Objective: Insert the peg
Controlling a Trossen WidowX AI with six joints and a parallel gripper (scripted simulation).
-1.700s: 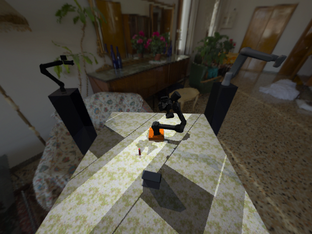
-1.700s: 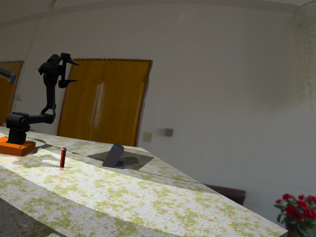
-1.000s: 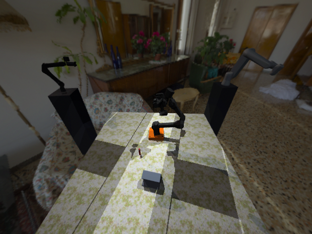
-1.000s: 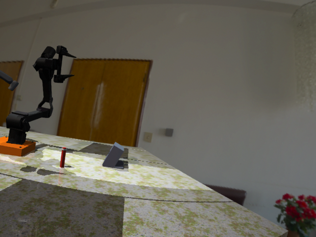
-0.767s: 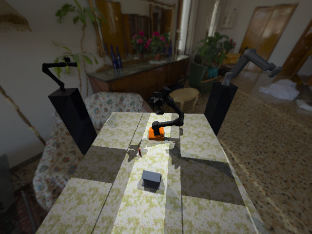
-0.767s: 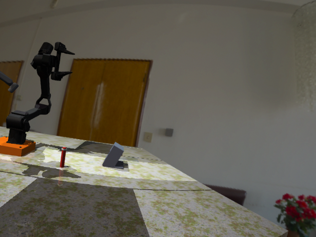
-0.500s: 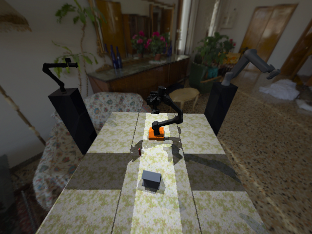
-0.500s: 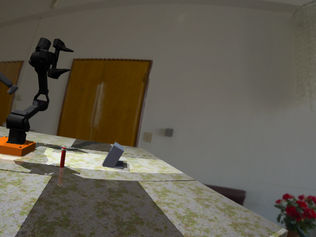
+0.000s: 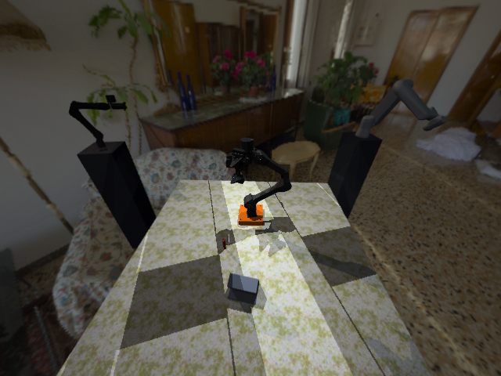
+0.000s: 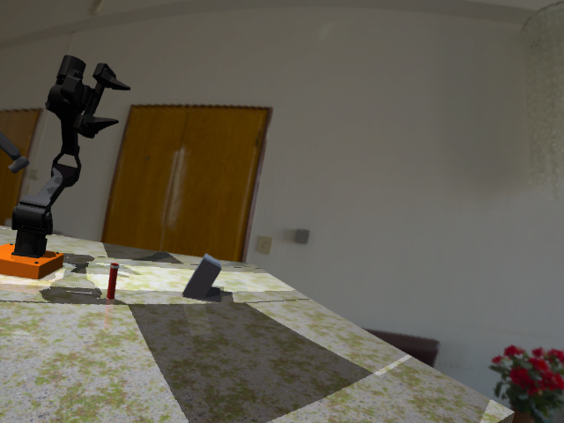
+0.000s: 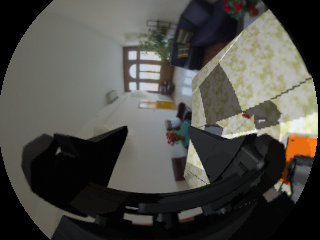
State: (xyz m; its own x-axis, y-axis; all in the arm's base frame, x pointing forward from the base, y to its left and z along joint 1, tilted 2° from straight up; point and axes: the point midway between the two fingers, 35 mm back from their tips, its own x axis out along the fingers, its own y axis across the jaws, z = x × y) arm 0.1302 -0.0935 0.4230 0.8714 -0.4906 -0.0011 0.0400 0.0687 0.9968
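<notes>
My gripper tip is 6 cm short of the red peg, 6 cm to the left of it and 40 cm above it. The rest, counted from my gripper tip: dark grey sloped panel (30 cm ahead, 2 cm to the left, 41 cm below).
</notes>
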